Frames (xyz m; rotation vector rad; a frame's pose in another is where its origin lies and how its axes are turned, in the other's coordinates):
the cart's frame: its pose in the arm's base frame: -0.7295 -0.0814 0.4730 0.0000 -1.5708 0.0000
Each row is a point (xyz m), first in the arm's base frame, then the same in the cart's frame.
Working: the arm's base frame: its pose in the cart's frame: -0.4730 0.0814 -0.7295 0.0000 1.5708 0.0000

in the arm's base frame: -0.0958 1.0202 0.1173
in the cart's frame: -0.3557 1.1016 -0.6337
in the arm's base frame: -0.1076 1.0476 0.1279
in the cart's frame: -0.3451 1.1290 -0.6219
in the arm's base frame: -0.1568 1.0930 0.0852
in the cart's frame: -0.3878 1.1744 -0.5727
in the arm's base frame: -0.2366 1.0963 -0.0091
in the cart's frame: -0.4821 1.1777 -0.4929
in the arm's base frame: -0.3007 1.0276 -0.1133
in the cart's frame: -0.5863 1.1090 -0.4288
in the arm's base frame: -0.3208 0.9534 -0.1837
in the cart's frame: -0.6567 1.0348 -0.4087
